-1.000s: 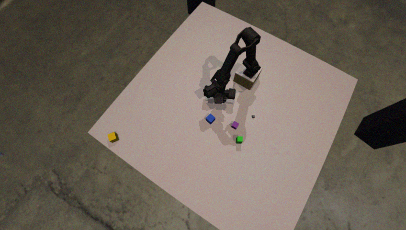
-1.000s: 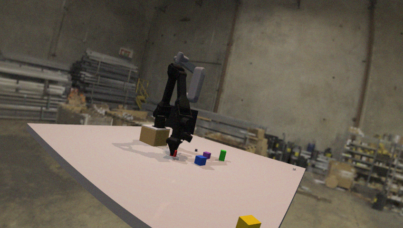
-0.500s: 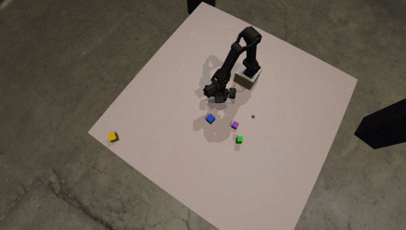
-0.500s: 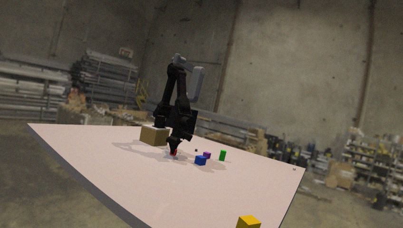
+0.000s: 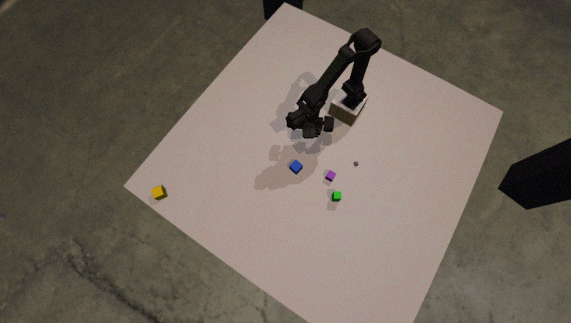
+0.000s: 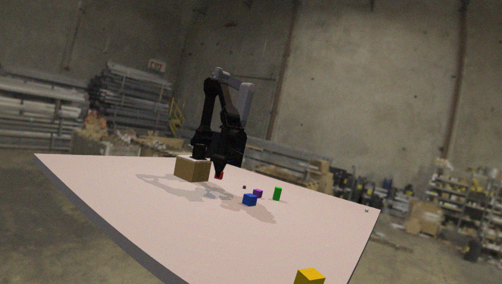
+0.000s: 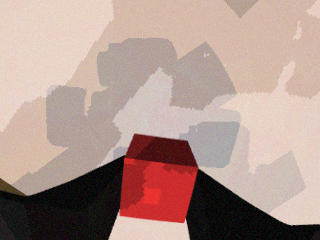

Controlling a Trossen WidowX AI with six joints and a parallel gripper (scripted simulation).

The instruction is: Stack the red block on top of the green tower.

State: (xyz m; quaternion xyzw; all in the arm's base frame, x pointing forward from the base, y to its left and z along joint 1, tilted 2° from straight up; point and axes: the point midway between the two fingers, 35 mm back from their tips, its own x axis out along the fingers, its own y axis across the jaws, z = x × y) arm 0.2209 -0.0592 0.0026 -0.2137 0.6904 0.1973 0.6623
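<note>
Right now my gripper tip is 8 cm short of the purple block, 19 cm to the right of it and 6 cm above it. The rest, counted from my gripper tip: tiny grey cube: 4 cm behind, 24 cm to the left, 7 cm below; blue block: 15 cm ahead, 5 cm to the left, 6 cm below; red block: 1 cm above.
</note>
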